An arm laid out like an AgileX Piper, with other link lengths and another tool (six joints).
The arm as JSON. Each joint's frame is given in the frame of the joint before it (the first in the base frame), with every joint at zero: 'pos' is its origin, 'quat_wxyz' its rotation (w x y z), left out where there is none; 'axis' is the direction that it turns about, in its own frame. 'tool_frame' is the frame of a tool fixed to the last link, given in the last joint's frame.
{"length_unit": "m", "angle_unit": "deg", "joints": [
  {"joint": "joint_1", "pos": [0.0, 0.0, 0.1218], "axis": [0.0, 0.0, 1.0]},
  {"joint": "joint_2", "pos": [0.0, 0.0, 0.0], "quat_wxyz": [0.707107, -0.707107, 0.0, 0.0], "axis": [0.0, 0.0, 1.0]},
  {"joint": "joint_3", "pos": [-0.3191, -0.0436, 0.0], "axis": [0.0, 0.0, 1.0]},
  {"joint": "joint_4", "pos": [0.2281, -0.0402, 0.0], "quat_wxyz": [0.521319, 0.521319, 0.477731, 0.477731], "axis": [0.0, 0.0, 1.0]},
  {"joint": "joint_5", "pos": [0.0, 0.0, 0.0], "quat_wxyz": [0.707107, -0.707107, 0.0, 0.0], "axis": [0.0, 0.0, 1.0]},
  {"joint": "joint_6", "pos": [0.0, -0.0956, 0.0], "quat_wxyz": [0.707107, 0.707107, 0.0, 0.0], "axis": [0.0, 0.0, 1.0]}
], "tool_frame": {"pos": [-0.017, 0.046, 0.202], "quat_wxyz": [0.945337, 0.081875, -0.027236, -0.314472]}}
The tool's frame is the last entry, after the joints.
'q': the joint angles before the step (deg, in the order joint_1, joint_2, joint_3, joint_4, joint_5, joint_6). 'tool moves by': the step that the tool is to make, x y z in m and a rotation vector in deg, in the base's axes. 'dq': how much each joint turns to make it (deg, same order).
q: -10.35, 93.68, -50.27, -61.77, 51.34, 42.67
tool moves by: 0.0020, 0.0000, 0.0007, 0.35, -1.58, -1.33
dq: 0.05, 0.00, 0.01, 0.02, -0.11, 2.12
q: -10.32, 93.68, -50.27, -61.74, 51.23, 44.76
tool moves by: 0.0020, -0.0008, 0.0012, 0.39, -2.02, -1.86
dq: -0.01, 0.01, -0.01, 0.00, -0.04, 2.77
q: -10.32, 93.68, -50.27, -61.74, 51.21, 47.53
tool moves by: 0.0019, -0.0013, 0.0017, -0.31, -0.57, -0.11
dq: 0.01, 0.00, 0.00, -0.61, -0.10, 0.84
